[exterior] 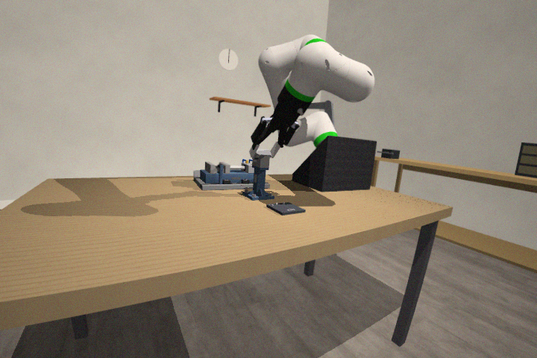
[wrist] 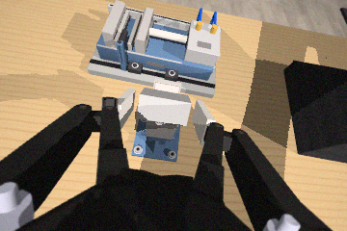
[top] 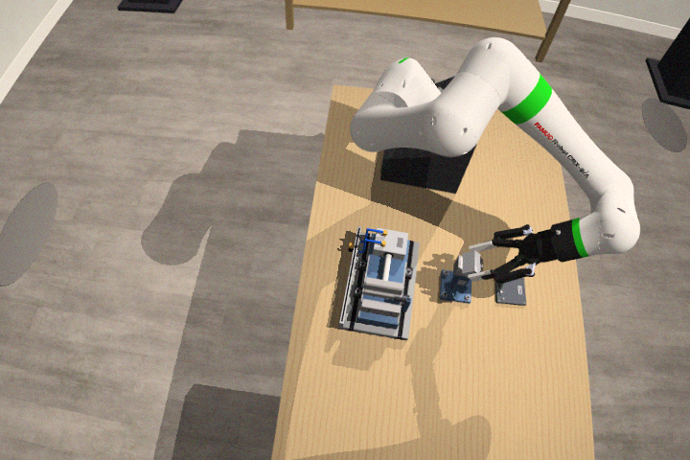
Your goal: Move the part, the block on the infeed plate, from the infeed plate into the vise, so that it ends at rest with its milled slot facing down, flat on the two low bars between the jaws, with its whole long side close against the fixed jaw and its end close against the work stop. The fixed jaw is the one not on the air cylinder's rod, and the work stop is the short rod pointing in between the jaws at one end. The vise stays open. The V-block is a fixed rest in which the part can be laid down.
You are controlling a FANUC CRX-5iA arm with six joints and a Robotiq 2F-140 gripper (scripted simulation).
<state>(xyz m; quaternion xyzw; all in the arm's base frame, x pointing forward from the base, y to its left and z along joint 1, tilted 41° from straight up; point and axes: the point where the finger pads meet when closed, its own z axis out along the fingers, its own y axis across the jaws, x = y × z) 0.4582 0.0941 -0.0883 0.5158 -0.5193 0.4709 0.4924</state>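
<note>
The part lies 3 cm below my hand and 1 cm to the right of it. The rest, counted from my hand: dark infeed plate (17 cm below, 15 cm to the left, 1 cm behind); then V-block post (12 cm below, 2 cm to the right); then work stop (19 cm to the right, 10 cm ahead, 9 cm below).
</note>
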